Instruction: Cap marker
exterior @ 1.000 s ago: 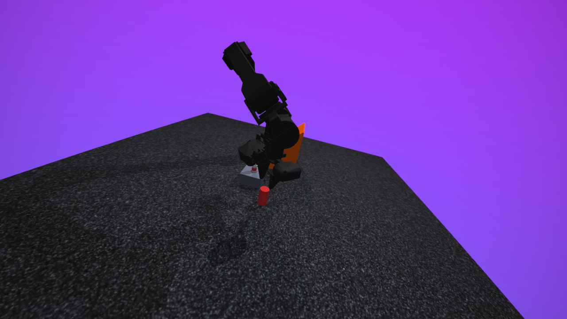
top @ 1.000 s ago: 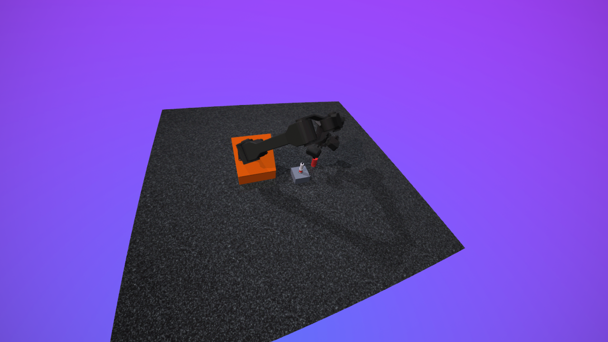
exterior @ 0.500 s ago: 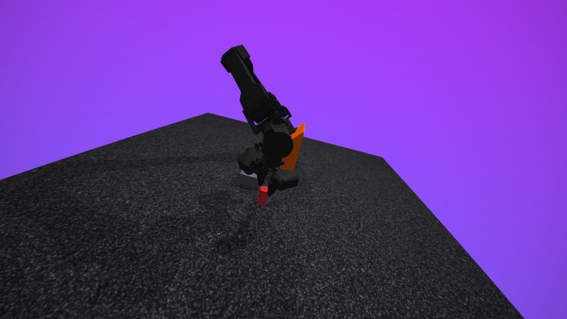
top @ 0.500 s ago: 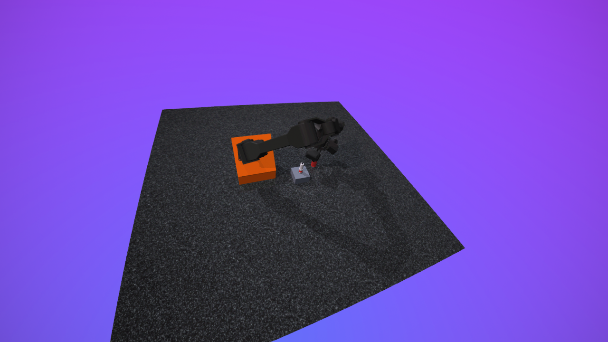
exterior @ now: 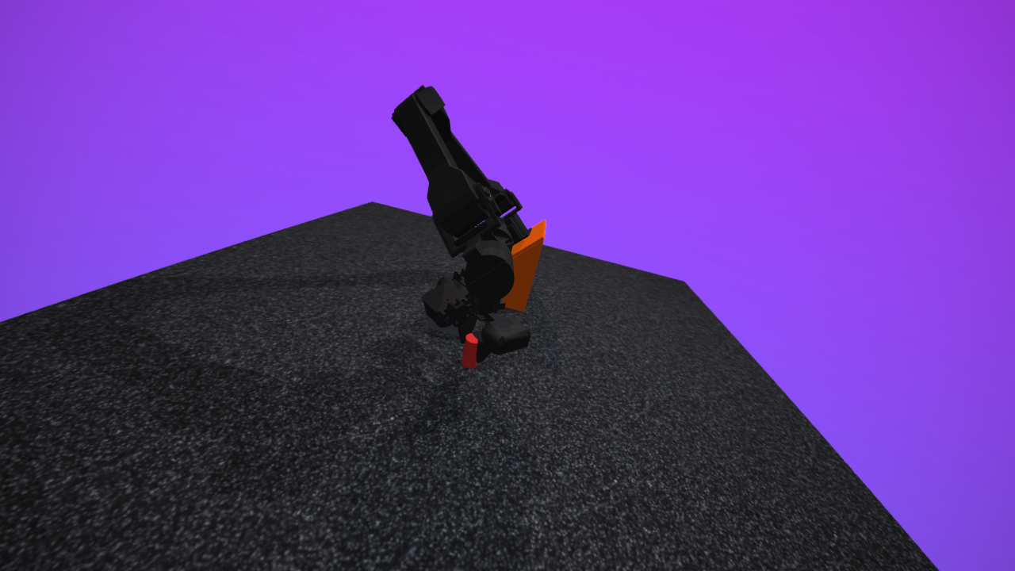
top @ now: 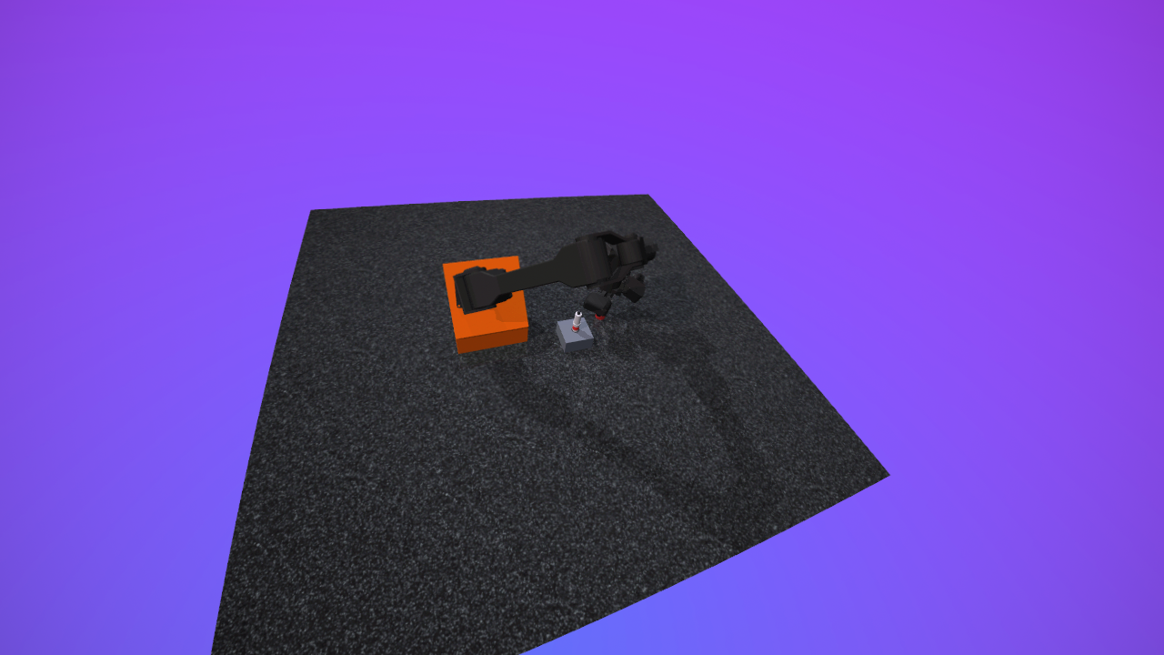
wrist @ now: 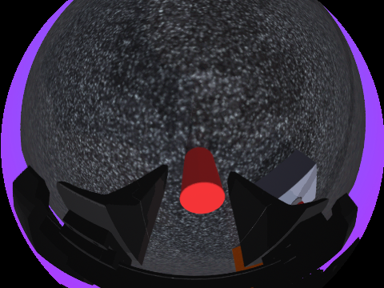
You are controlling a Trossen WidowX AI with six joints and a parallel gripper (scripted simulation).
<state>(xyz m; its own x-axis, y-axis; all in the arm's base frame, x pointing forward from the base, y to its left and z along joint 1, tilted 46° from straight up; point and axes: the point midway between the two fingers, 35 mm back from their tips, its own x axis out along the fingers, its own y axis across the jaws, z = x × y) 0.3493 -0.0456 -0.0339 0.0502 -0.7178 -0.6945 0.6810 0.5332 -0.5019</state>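
Right now my gripper tip is 100 mm past the grey holder block, 70 mm to the left of it and 10 mm above it. Round my gripper tip: red cap (right at my gripper tip).
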